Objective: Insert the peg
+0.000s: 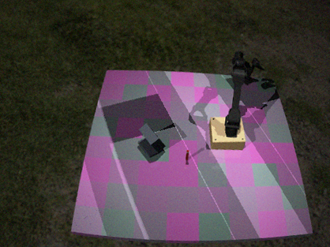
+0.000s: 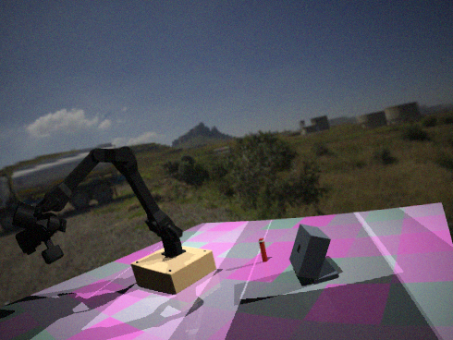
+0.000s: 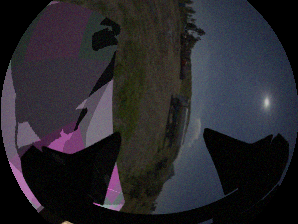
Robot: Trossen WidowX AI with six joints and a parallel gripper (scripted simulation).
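Now: gripper tip 45 cm short of the peg, 57 cm to the right of it and 17 cm above it. The rest, counted from my gripper tip: dark foot (67 cm ahead, 52 cm to the left, 22 cm below); then sloped grey panel (65 cm ahead, 50 cm to the left, 16 cm below).
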